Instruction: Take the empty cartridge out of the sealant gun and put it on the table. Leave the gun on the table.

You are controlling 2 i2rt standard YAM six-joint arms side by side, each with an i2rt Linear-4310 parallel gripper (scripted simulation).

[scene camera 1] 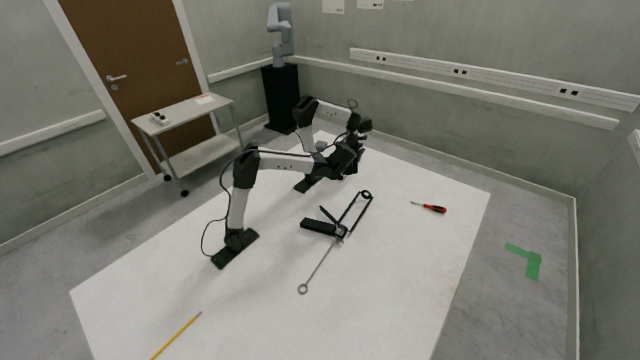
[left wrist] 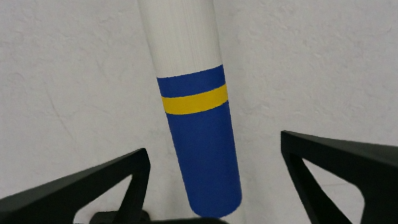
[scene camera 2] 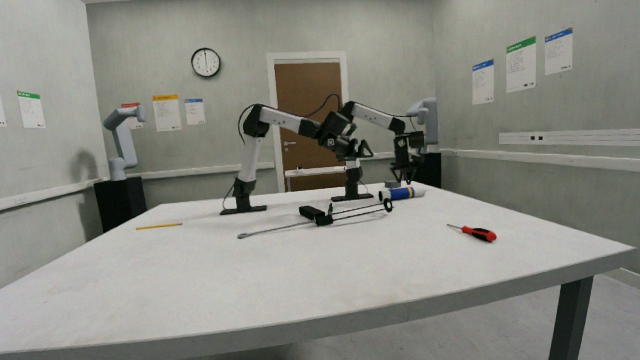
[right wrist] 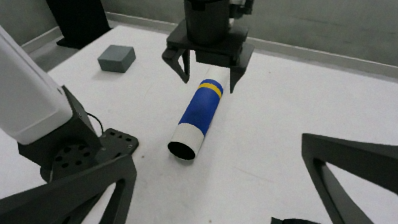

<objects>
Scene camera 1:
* black sealant gun: 318, 226
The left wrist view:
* my left gripper: 212, 148
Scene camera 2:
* my right gripper: 364, 157
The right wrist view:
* my left gripper: 209, 86
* my right gripper: 214, 154
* grey block: 116, 58
</objects>
